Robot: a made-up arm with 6 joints. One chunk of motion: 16 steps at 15 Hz.
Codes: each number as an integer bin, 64 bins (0 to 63) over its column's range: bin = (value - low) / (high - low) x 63, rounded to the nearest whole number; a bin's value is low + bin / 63 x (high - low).
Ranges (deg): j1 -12..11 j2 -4..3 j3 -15..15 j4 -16..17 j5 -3..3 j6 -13..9
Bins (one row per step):
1: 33 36 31 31 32 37
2: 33 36 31 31 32 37
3: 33 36 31 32 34 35
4: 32 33 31 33 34 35
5: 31 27 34 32 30 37
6: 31 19 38 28 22 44
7: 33 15 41 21 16 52
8: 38 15 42 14 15 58
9: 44 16 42 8 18 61
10: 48 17 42 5 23 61
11: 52 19 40 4 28 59
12: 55 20 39 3 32 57
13: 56 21 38 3 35 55
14: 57 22 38 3 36 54
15: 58 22 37 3 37 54
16: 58 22 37 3 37 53
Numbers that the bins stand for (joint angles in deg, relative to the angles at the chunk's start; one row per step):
1: 0.05 0.00 -0.24 0.24 0.05 -0.08
2: 0.05 0.00 -0.24 0.24 0.05 -0.08
3: 0.05 0.00 -0.24 0.76 0.24 -0.78
4: -0.32 -0.33 -0.24 1.29 0.24 -0.78
5: -0.68 -1.00 1.19 0.76 -0.14 -0.08
6: -0.68 -1.89 3.10 -1.33 -0.90 2.37
7: 0.05 -2.33 4.52 -5.00 -1.48 5.16
8: 1.87 -2.33 5.00 -8.67 -1.57 7.25
9: 4.06 -2.22 5.00 -11.81 -1.29 8.30
10: 5.52 -2.11 5.00 -13.38 -0.81 8.30
11: 6.98 -1.89 4.05 -13.90 -0.33 7.60
12: 8.08 -1.78 3.57 -14.43 0.05 6.90
13: 8.44 -1.67 3.10 -14.43 0.33 6.21
14: 8.81 -1.56 3.10 -14.43 0.43 5.86
15: 9.17 -1.56 2.62 -14.43 0.52 5.86
16: 9.17 -1.56 2.62 -14.43 0.52 5.51

